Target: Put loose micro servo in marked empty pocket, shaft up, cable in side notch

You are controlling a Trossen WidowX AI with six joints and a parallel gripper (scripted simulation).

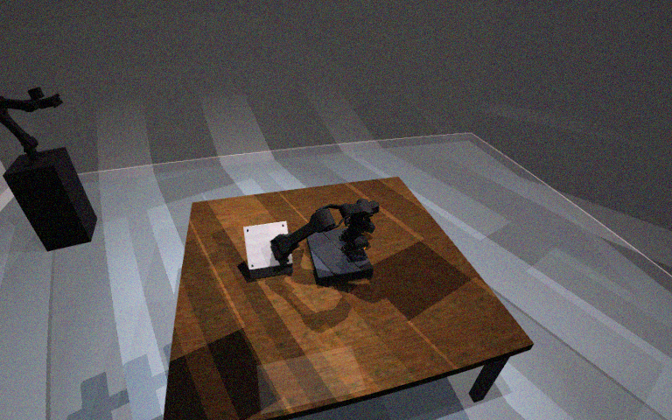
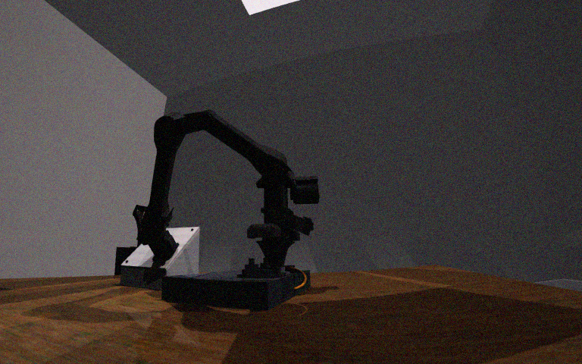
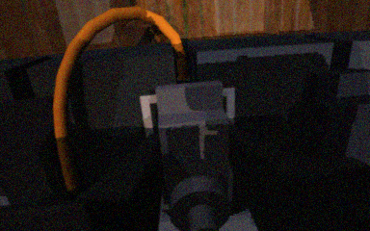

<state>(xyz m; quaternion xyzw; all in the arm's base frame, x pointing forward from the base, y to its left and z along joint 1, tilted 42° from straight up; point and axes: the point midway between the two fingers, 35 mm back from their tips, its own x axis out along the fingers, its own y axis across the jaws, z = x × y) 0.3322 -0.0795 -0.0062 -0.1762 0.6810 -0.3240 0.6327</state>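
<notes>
The dark grey robot deck is 120 mm behind my gripper tip, 20 mm to the left of it and 30 mm below it.
</notes>
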